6 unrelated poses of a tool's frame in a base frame.
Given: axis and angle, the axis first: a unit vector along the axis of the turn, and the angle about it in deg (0 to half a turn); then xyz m.
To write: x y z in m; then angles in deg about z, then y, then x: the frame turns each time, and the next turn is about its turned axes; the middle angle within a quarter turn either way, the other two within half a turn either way. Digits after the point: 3 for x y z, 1 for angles.
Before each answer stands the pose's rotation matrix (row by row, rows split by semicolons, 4 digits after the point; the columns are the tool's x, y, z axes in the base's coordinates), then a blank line. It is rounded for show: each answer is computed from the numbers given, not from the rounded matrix.
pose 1, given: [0.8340 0.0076 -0.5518 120.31 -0.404 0.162 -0.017]
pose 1, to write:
0.5418 0.4859 -0.6858; -0.4668 -0.5046 -0.7263; -0.6989 0.7137 -0.0466

[-0.404 0.162 -0.017 -40.7 44.3 93.7]
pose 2, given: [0.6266 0.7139 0.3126 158.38 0.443 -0.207 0.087]
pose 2, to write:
-0.1720 0.7480 0.6410; 0.9784 0.0538 0.1998; 0.1149 0.6615 -0.7411

[0.443 -0.207 0.087 100.0 -6.6 138.2]
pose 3, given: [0.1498 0.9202 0.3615 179.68 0.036 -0.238 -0.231]
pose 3, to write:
-0.9551 0.2737 0.1135; 0.2777 0.6937 0.6645; 0.1032 0.6662 -0.7386

[0.036 -0.238 -0.231 163.8 -5.9 137.9]
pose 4, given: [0.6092 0.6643 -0.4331 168.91 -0.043 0.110 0.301]
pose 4, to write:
-0.2460 0.8851 -0.3950; 0.7185 -0.1070 -0.6872; -0.6505 -0.4529 -0.6097

[-0.043 0.110 0.301 108.9 40.6 -143.4]
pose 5, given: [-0.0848 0.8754 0.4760 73.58 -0.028 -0.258 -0.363]
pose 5, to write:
0.2878 -0.5098 0.8107; 0.4033 0.8323 0.3802; -0.8686 0.2175 0.4452

[-0.028 -0.258 -0.363 54.5 60.3 26.0]
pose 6, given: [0.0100 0.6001 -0.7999 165.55 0.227 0.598 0.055]
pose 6, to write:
-0.9682 0.2114 0.1340; -0.1878 -0.2596 -0.9473; -0.1655 -0.9423 0.2910

[0.227 0.598 0.055 -169.0 9.5 -72.8]
